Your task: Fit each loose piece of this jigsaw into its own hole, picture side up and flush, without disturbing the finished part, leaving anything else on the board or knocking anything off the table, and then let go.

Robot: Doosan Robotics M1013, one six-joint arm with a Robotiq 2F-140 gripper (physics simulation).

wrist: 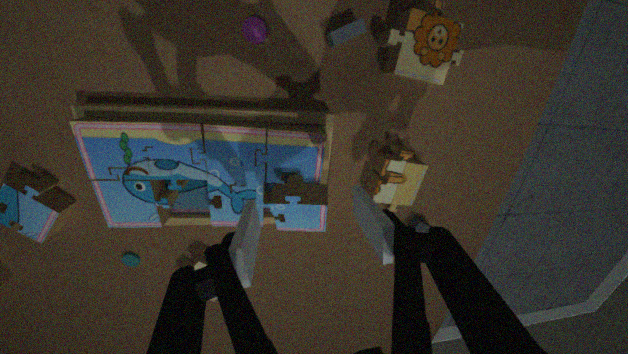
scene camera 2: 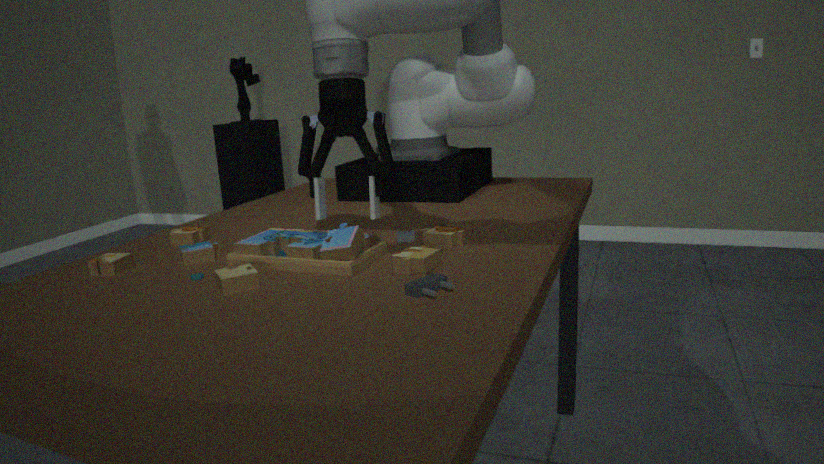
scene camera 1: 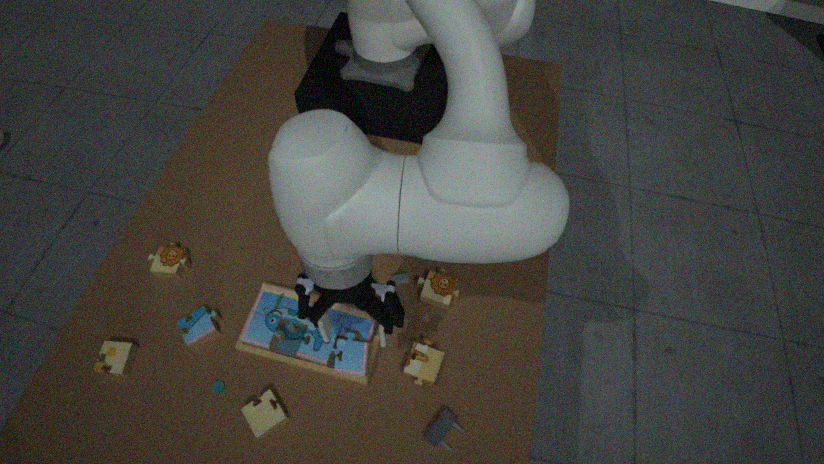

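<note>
The board (scene camera 1: 305, 367) (scene camera 2: 294, 266) (wrist: 200, 111) holds the finished part of a whale picture. A blue corner piece (scene camera 1: 352, 360) (scene camera 2: 341, 237) (wrist: 302, 217) with a pink border lies picture side up at its front right corner. It is tilted, its back edge raised, with a dark gap behind it. A hole (scene camera 1: 285, 345) (wrist: 187, 200) shows at the front, left of the middle. A loose blue whale piece (scene camera 1: 198, 327) (scene camera 2: 197, 252) (wrist: 35, 210) lies picture side up on the table left of the board. My gripper (scene camera 1: 353, 340) (scene camera 2: 347, 217) (wrist: 306, 207) is open and empty above the corner piece.
Yellowish pieces lie around: lion pieces (scene camera 1: 171, 257) (scene camera 1: 441, 286) (wrist: 430, 42), others left (scene camera 1: 115, 356), front (scene camera 1: 264, 412) and right (scene camera 1: 424, 361) (wrist: 412, 182). Also present are a teal disc (scene camera 1: 217, 386) (wrist: 131, 259), a purple disc (wrist: 255, 29) and a grey plug (scene camera 1: 442, 427) (scene camera 2: 423, 286).
</note>
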